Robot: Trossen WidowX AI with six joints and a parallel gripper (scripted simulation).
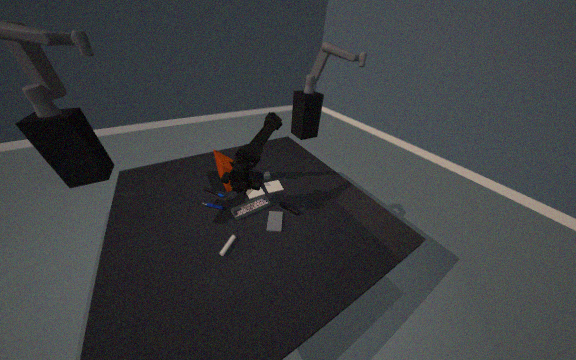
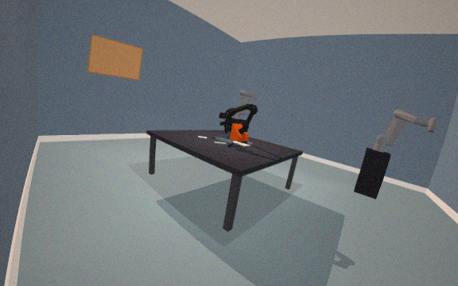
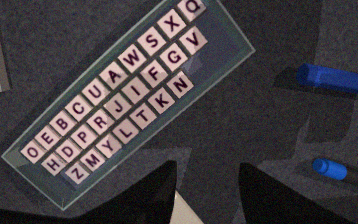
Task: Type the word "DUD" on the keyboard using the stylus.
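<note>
My gripper tip is 7 cm past the blue stylus, 16 cm to the left of it and 8 cm above it. From my gripper tip the other things lie so: white stylus tip: 9 cm behind, 18 cm to the right, 8 cm below; d key: 4 cm ahead, 9 cm to the left, 7 cm below; u key: 6 cm ahead, 4 cm to the left, 7 cm below.
</note>
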